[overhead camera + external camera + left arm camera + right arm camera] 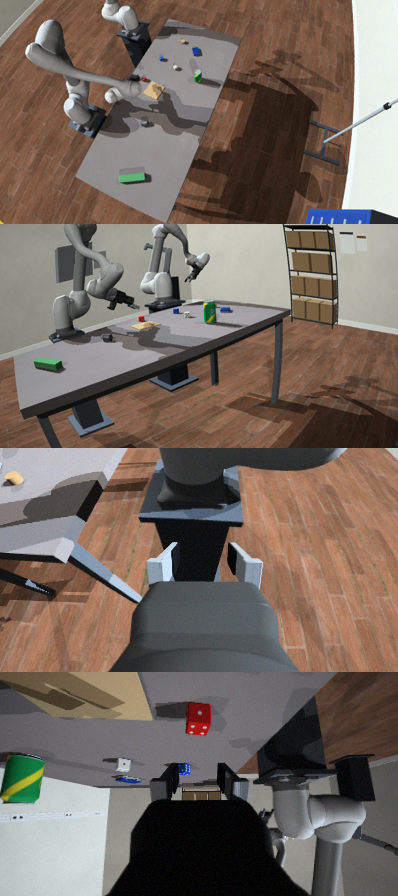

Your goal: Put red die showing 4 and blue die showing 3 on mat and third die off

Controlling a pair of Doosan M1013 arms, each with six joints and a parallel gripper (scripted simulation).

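My right gripper is now 9 cm above the red die, 4 cm to the right of it and 1 cm short of it. Also, from my right hand: white die: 24 cm ahead, 22 cm to the left, 9 cm below; then tan mat: 13 cm ahead, 10 cm below, 4 cm to the right; then blue die: 29 cm to the left, 9 cm below, 8 cm ahead.
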